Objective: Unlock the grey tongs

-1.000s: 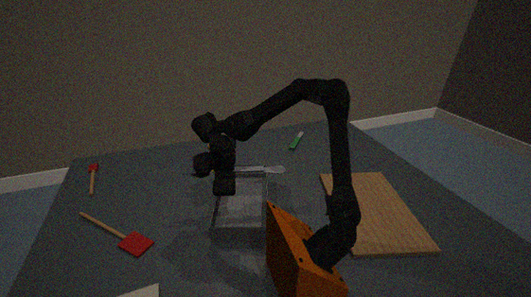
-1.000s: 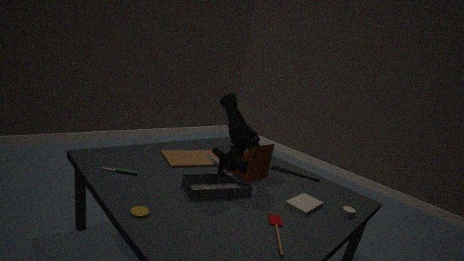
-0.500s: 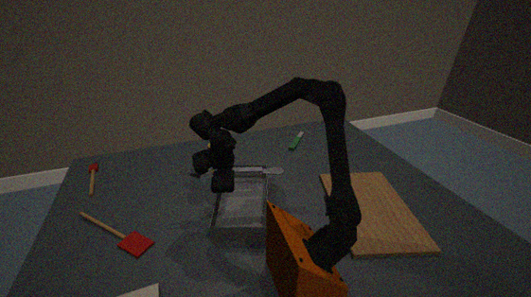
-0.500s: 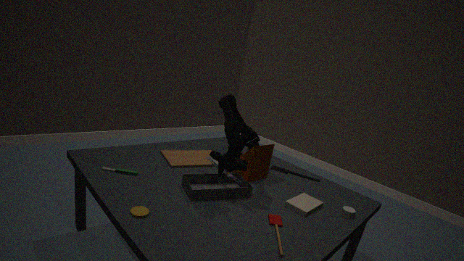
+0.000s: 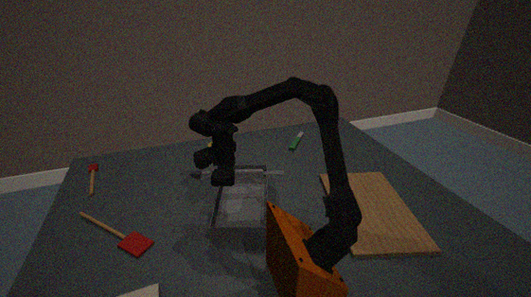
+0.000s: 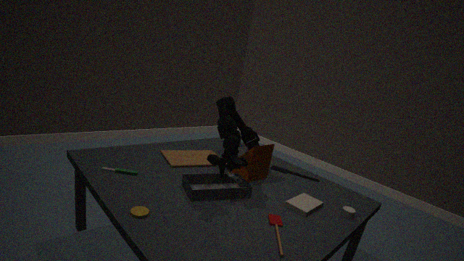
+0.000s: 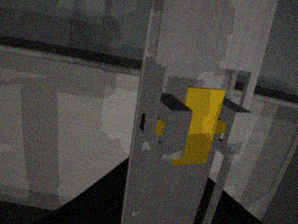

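My gripper tip is 40 mm to the right of the yellow lock piece and 40 mm below it. Also, from my gripper tip: white block 340 mm behind, 240 mm to the left, 80 mm below; red spatula 50 mm behind, 320 mm to the left, 90 mm below; grey roasting tin 10 mm behind, 50 mm to the right, 70 mm below.
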